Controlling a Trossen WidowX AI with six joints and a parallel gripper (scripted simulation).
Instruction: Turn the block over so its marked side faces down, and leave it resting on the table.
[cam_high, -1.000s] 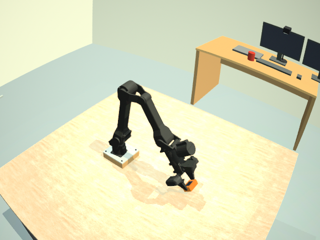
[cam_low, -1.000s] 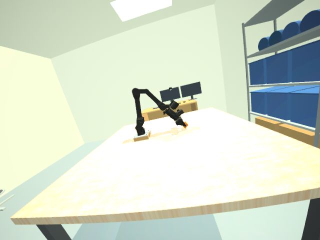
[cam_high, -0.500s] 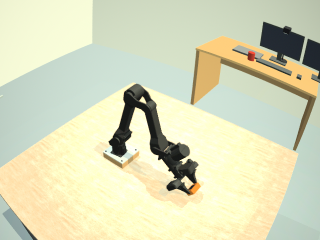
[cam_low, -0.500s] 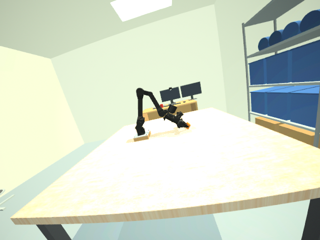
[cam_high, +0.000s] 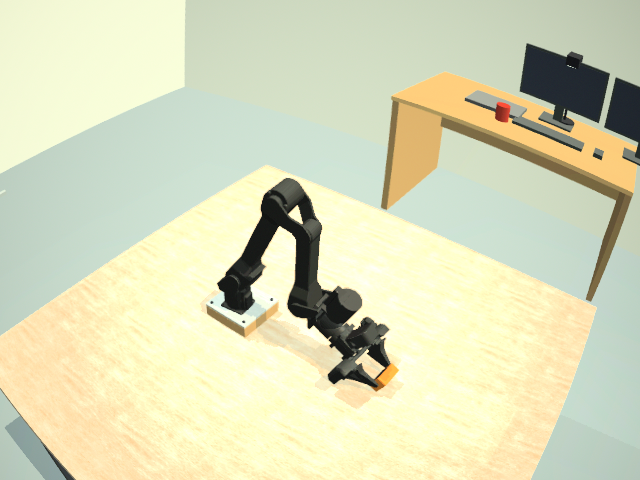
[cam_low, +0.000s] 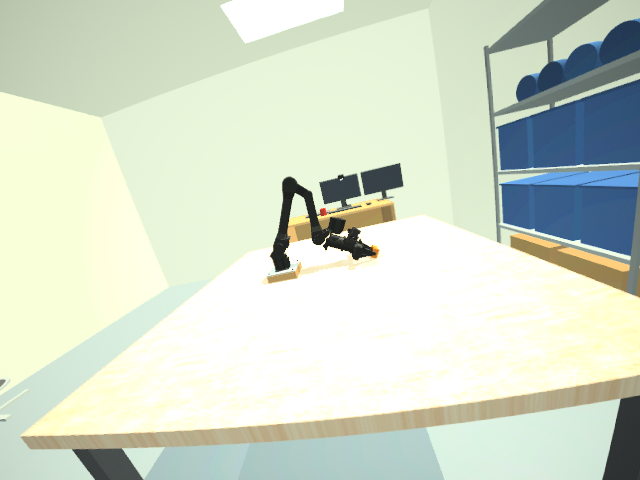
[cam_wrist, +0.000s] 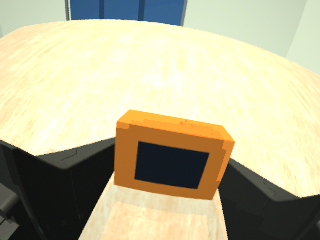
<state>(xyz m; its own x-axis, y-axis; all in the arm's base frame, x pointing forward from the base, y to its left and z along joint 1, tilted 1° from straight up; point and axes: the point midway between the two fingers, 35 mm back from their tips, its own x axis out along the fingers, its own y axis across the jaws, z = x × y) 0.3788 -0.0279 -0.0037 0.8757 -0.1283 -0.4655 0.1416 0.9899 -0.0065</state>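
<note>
Right now the orange block is 1 cm behind my gripper tip.
</note>
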